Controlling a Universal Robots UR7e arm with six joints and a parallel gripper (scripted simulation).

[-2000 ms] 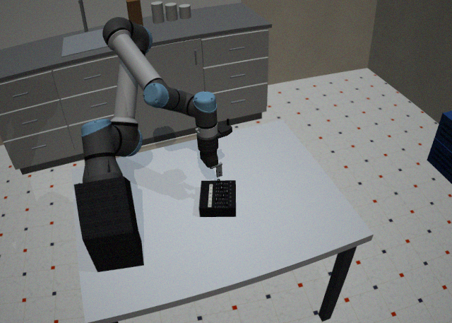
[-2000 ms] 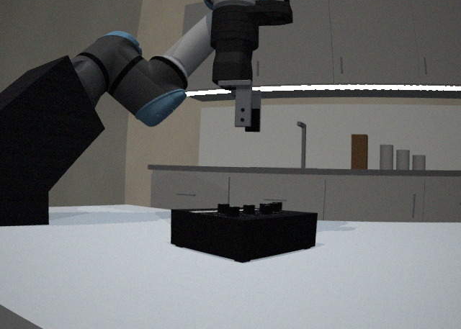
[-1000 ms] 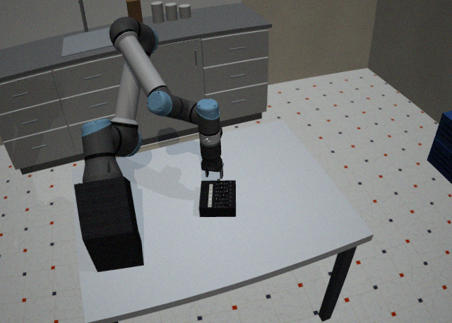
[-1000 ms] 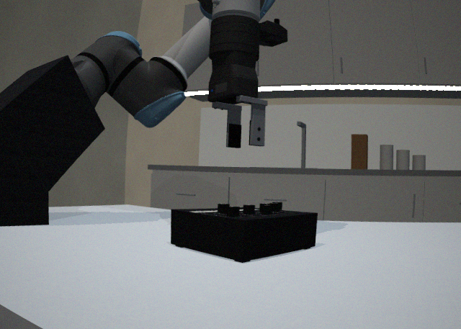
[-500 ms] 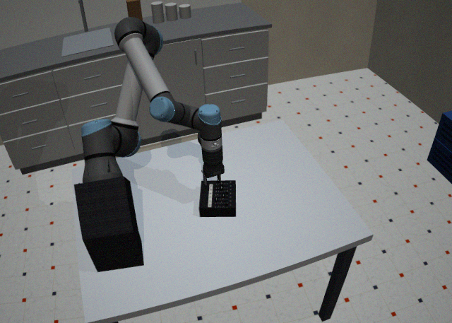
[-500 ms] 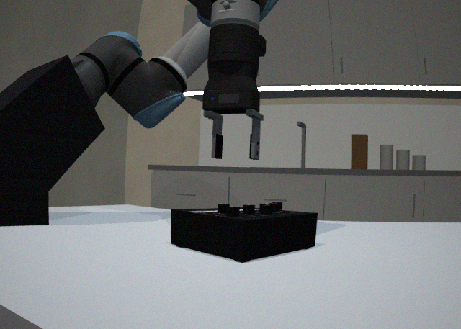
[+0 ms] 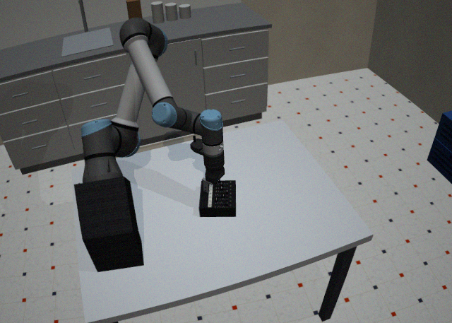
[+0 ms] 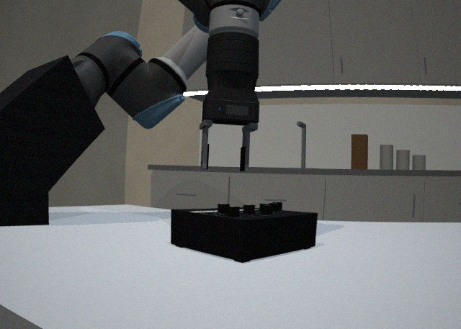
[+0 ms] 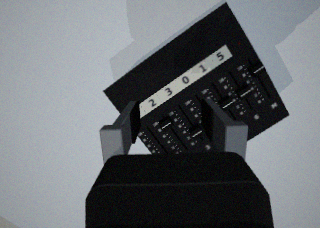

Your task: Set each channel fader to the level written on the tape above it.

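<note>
Now: hand 70 mm above the channel 2 cap, 20 mm to the left of it and 20 mm short of it. Also, from my hand: channel 3 cap (70 mm below, 50 mm ahead, 10 mm to the right); channel 4 cap (70 mm below, 70 mm ahead, 10 mm to the left); channel 1 cap (70 mm below, 50 mm to the right, 50 mm ahead).
</note>
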